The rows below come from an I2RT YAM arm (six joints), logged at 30 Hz.
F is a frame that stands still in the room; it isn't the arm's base.
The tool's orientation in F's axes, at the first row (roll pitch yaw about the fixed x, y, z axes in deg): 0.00 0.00 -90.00
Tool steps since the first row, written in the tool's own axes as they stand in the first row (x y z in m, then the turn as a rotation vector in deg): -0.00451 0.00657 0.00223 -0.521 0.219 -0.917; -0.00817 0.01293 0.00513 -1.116 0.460 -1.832; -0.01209 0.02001 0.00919 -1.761 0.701 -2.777; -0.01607 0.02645 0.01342 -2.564 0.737 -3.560; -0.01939 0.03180 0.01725 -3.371 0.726 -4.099; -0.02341 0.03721 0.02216 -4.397 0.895 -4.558; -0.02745 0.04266 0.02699 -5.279 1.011 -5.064; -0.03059 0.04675 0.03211 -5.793 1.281 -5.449; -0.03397 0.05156 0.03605 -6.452 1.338 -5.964
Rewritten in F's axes. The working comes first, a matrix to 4 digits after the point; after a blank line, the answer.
The tool's axes in the first row as the columns of a matrix, in F's axes (used below as rounded here):
0.0000 1.0000 0.0000
-1.0000 0.0000 0.0000
0.0000 0.0000 1.0000

0.00657 0.00451 0.00223 0.219 0.521 -0.917; 0.01293 0.00817 0.00513 0.460 1.116 -1.832; 0.02001 0.01209 0.00919 0.701 1.761 -2.777; 0.02645 0.01607 0.01342 0.737 2.564 -3.560; 0.03180 0.01939 0.01725 0.726 3.371 -4.099; 0.03721 0.02341 0.02216 0.895 4.397 -4.558; 0.04266 0.02745 0.02699 1.011 5.279 -5.064; 0.04675 0.03059 0.03211 1.281 5.793 -5.449; 0.05156 0.03397 0.03605 1.338 6.452 -5.964
